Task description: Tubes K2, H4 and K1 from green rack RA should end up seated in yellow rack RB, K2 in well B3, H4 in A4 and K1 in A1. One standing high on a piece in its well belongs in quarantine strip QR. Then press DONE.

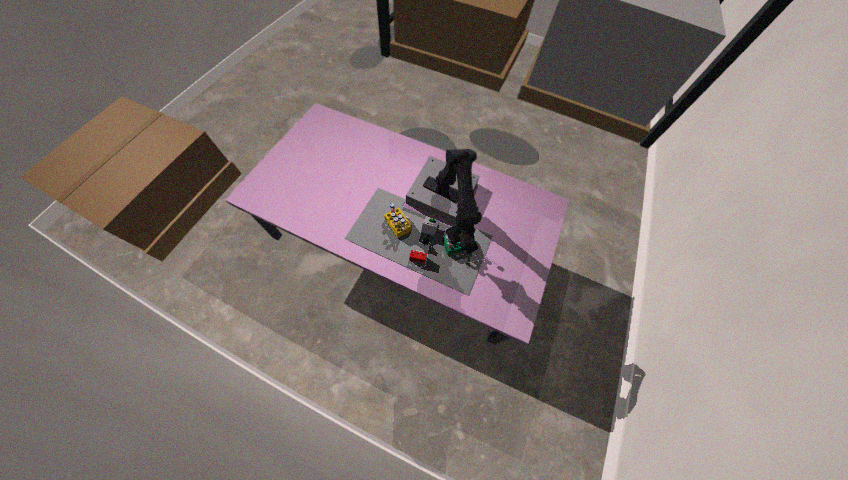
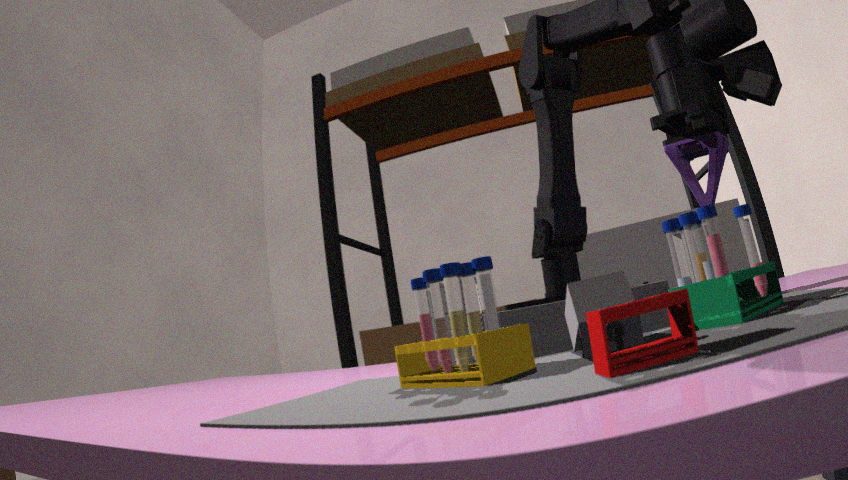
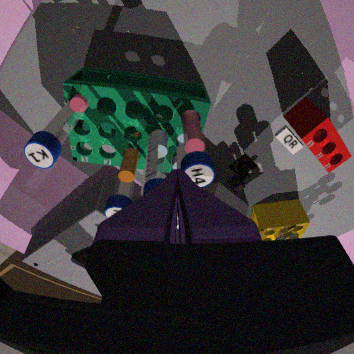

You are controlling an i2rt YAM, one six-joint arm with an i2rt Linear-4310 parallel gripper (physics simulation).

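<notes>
My gripper is shut and empty; its purple fingertips are at the cap of tube H4, and contact is unclear. H4, with pink liquid, stands in green rack RA. Tube K1 stands in a corner well. Two more blue-capped tubes, one with an orange part, stand near the fingers; their labels are cut off, so K2 cannot be told. Yellow rack RB holds several tubes. Red strip QR shows three empty wells.
A grey box with a green spot on top stands between the racks, near a small black object. All are on a grey mat on the pink table. The arm's grey base block is behind.
</notes>
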